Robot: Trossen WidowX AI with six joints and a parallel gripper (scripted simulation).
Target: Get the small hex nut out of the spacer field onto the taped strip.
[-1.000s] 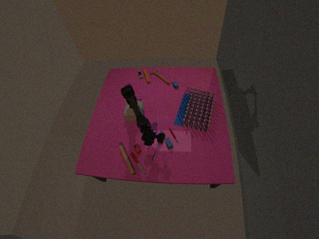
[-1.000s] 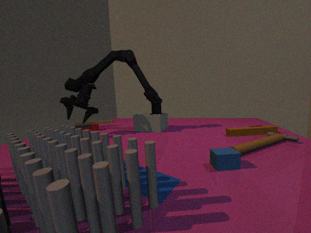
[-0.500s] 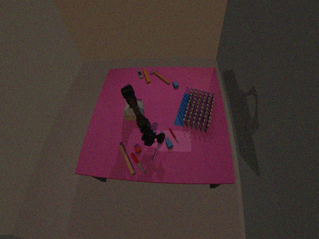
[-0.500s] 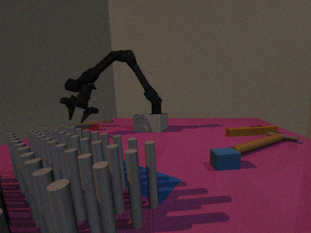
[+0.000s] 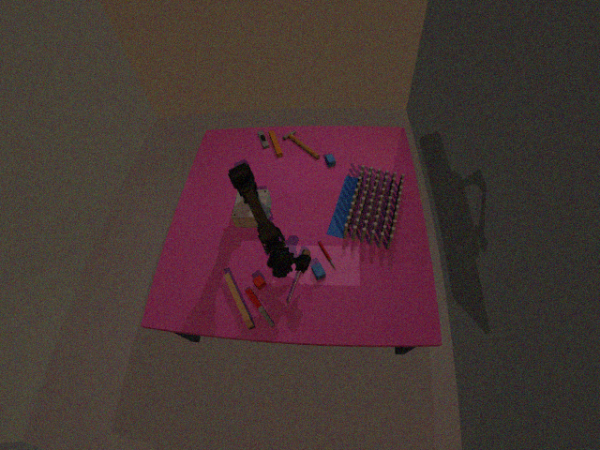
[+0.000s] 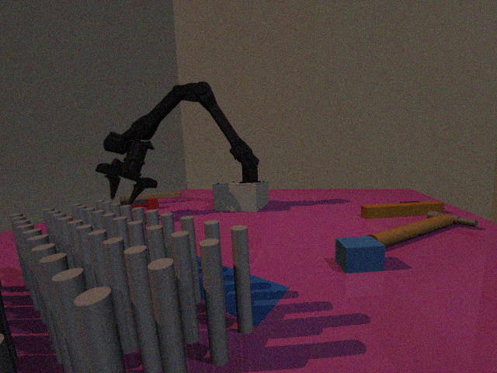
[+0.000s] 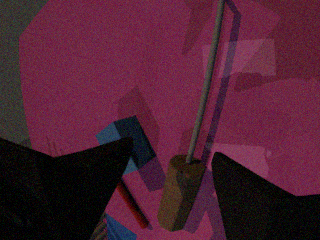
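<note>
Right now my gripper tip is 1 cm past the hook tool, 3 cm to the left of it and 5 cm above it. The rest, counted from my gripper tip: red screwdriver: 13 cm ahead, 8 cm to the left, 6 cm below; red block: 17 cm behind, 3 cm to the right, 4 cm below; blue taped strip: 22 cm ahead, 39 cm to the left, 6 cm below.
</note>
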